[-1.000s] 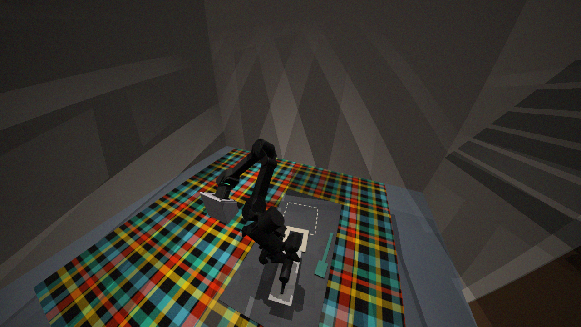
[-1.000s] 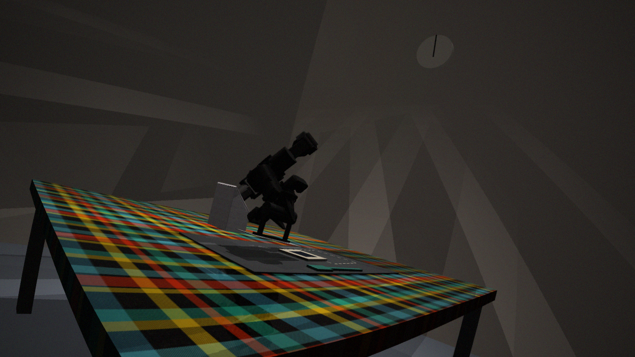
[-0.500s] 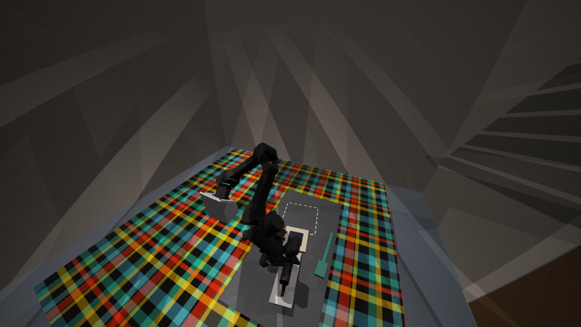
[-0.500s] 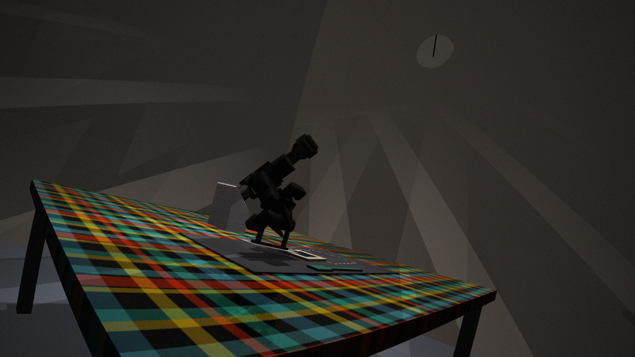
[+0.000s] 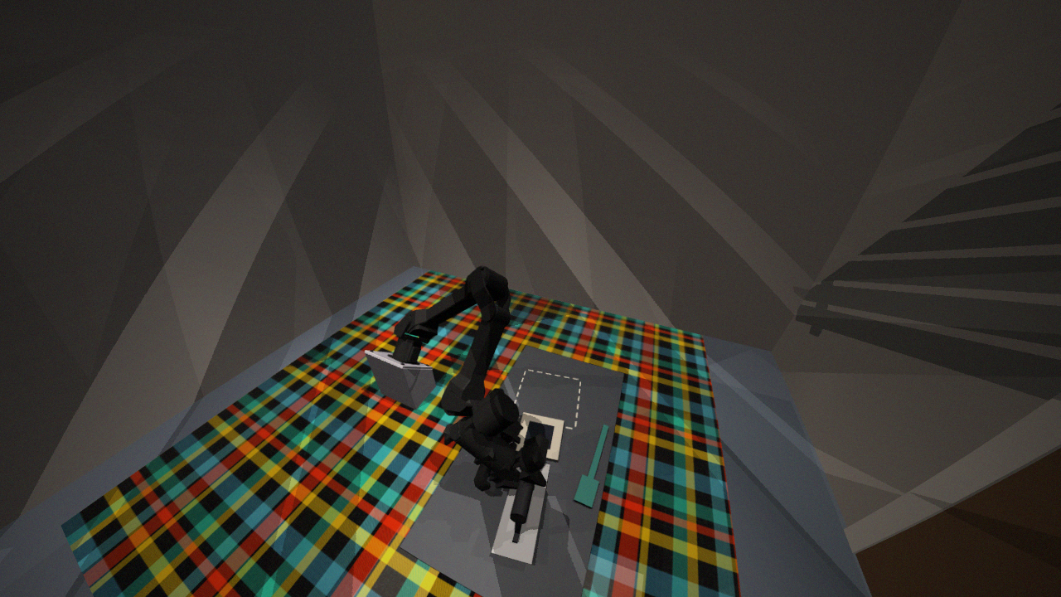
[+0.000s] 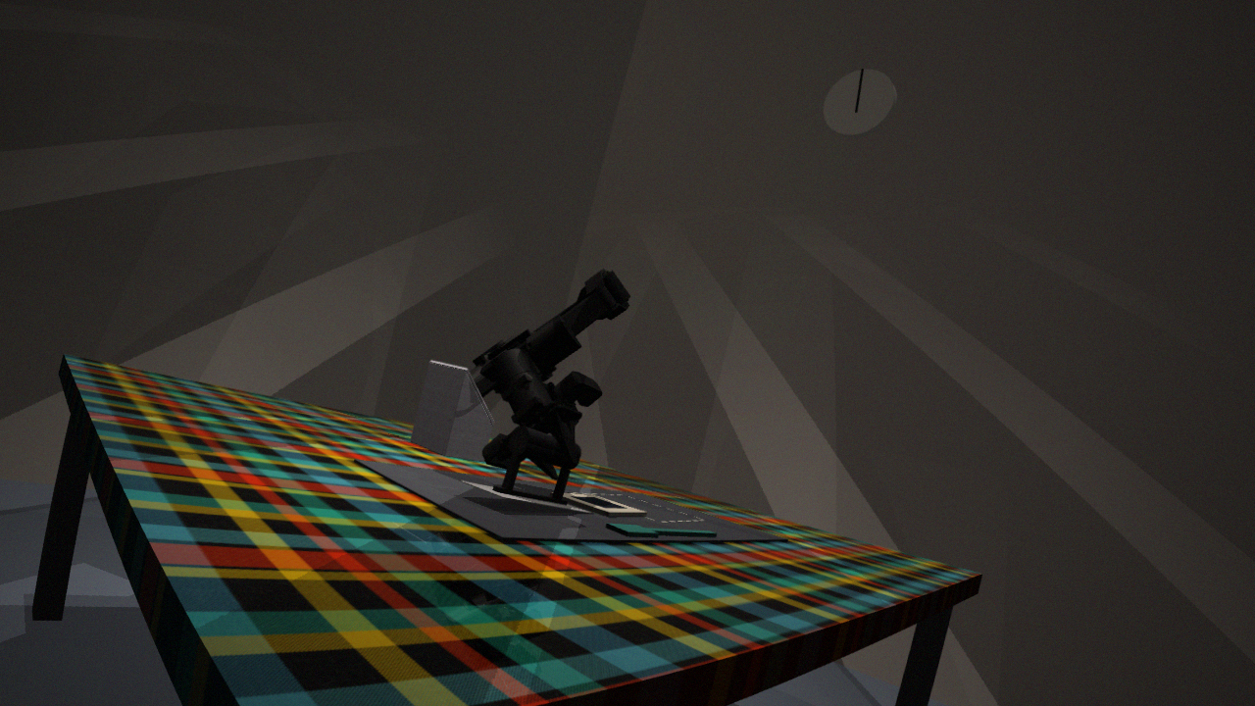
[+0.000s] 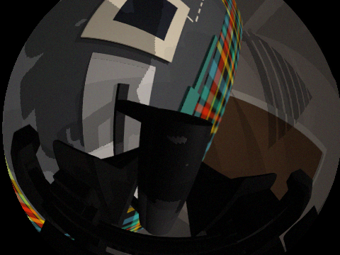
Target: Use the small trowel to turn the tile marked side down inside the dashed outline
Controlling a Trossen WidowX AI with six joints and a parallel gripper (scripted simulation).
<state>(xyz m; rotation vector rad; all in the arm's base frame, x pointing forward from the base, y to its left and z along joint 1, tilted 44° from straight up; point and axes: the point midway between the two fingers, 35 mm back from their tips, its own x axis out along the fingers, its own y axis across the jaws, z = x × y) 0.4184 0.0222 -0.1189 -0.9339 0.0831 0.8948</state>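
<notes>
Now: the tile 13 cm to the left of my gripper tip, 7 cm behind it and 5 cm below it. From my gripper tip the other things lie so: trowel 12 cm to the left, 8 cm ahead, 5 cm below.
</notes>
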